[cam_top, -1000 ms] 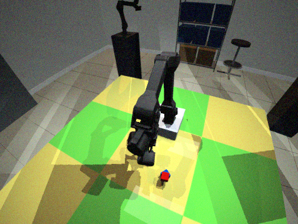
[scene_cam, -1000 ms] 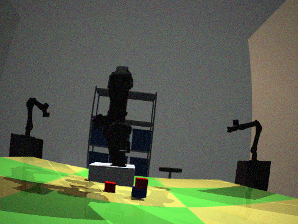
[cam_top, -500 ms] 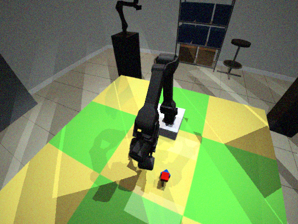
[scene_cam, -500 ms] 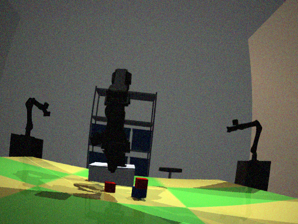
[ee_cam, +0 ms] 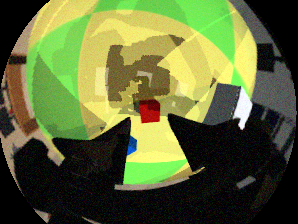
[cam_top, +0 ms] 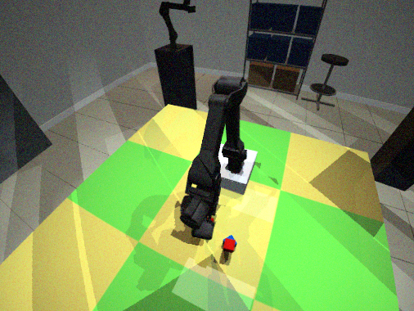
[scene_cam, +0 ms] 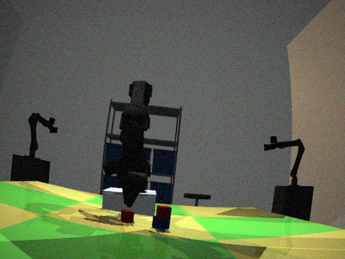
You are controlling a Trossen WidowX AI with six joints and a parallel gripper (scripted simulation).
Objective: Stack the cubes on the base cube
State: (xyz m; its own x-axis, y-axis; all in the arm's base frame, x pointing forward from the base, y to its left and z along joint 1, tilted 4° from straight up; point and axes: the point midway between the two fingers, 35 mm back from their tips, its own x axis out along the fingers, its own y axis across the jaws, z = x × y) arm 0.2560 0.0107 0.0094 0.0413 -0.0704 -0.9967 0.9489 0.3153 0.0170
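The blue cube is 100 mm to the left of my gripper tip, 30 mm below it and 20 mm ahead of it.
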